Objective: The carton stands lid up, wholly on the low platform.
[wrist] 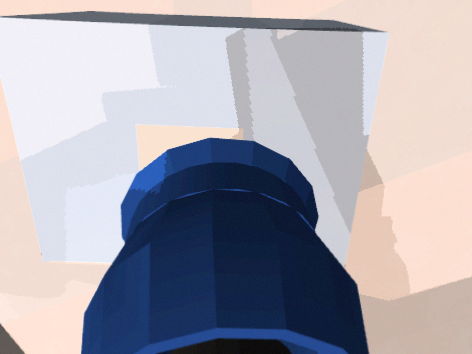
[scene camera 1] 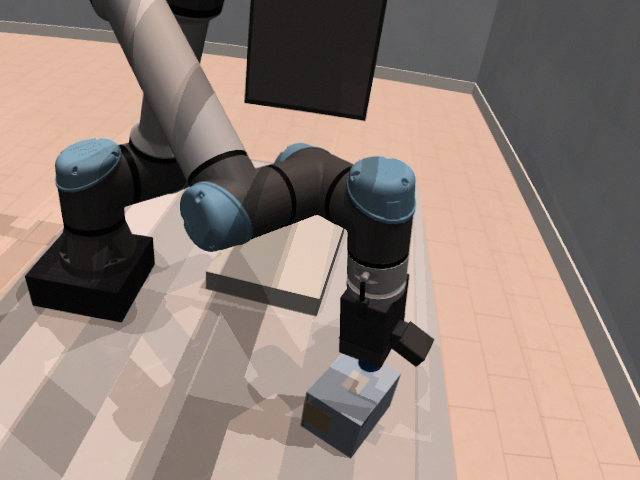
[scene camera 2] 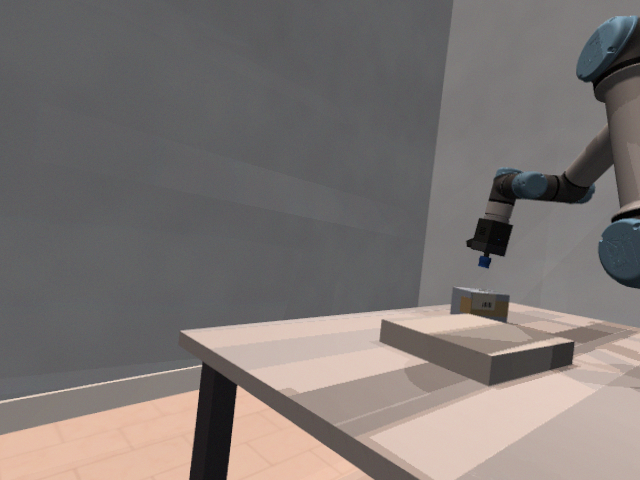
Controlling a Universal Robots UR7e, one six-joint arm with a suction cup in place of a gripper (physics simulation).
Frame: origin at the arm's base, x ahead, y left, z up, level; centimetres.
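Where they show: hand, its tool point: [wrist: 220,227] [scene camera 2: 483,266]; arm's base, origin of its link: [scene camera 1: 99,255].
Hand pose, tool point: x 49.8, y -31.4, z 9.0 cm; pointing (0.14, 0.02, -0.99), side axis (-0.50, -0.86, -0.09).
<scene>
Things, the pixels of their top centre, and the offset from my tool point. Level surfaces: height alone.
- carton, centre of its top: [wrist: 191,164] [scene camera 1: 355,382] [scene camera 2: 480,290] dx -0.7, dy +2.5, dz -7.5 cm
- low platform, centre of its top: [scene camera 1: 282,242] [scene camera 2: 477,329] dx -12.7, dy +45.0, dz -11.7 cm
- table, height of its surface: dz -16.5 cm
The carton [scene camera 1: 338,431] [scene camera 2: 479,304] [wrist: 65,130] is a pale blue-grey box standing on the table, apart from the platform. A tan square shows on its upward face, and brown-orange patches and a barcode label show on its sides. I cannot tell for certain whether the upward face is the lid. The low platform [scene camera 1: 305,258] [scene camera 2: 439,350] is a flat beige slab; in scene camera 1 it lies behind the carton and to its left. My suction cup [scene camera 1: 369,365] [scene camera 2: 483,262] [wrist: 220,175] is blue, slightly tilted, and hangs above the carton with a gap, holding nothing.
The table [scene camera 1: 206,335] [scene camera 2: 310,356] carries the black arm base [scene camera 1: 77,299] at the left in scene camera 1. The forearm and wrist pass over the platform's back part. A dark panel [scene camera 1: 315,56] stands behind. The table's long edge runs right of the carton.
</scene>
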